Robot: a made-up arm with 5 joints. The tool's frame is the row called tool.
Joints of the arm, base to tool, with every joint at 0 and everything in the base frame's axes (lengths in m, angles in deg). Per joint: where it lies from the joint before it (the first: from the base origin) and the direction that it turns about. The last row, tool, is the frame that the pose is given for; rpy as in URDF.
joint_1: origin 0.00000 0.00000 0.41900 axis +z
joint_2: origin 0.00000 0.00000 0.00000 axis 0 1 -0.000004
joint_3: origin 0.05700 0.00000 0.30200 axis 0 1 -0.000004
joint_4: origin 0.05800 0.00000 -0.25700 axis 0 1 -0.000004
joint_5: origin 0.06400 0.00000 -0.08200 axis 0 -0.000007 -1
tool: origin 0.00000 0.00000 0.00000 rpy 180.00 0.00 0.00
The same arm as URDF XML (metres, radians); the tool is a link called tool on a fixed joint. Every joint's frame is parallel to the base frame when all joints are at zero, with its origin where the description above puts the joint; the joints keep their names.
<robot name="arm">
<joint name="joint_1" type="continuous"><parent link="base_link"/><child link="link1"/><origin xyz="0.0000 0.0000 0.4190" rpy="0.0000 0.0000 0.0000"/><axis xyz="0 0 1"/></joint>
<joint name="joint_2" type="continuous"><parent link="link1"/><child link="link2"/><origin xyz="0.0000 0.0000 0.0000" rpy="0.0000 0.0000 0.0000"/><axis xyz="0 1 0"/></joint>
<joint name="joint_3" type="continuous"><parent link="link2"/><child link="link3"/><origin xyz="0.0570 0.0000 0.3020" rpy="0.0000 0.0000 0.0000"/><axis xyz="0 1 0"/></joint>
<joint name="joint_4" type="continuous"><parent link="link3"/><child link="link4"/><origin xyz="0.0580 0.0000 -0.2570" rpy="0.0000 0.0000 0.0000"/><axis xyz="0 1 0"/></joint>
<joint name="joint_5" type="continuous"><parent link="link4"/><child link="link5"/><origin xyz="0.0640 0.0000 -0.0820" rpy="0.0000 0.0000 0.0000"/><axis xyz="0 0 -1"/></joint>
<joint name="tool_fixed" type="fixed"><parent link="link5"/><child link="tool"/><origin xyz="0.0000 0.0000 0.0000" rpy="3.1416 0.0000 0.0000"/></joint>
<link name="base_link"/>
<link name="link1"/>
<link name="link2"/>
<link name="link3"/>
<link name="link4"/>
<link name="link5"/>
<link name="tool"/>
</robot>

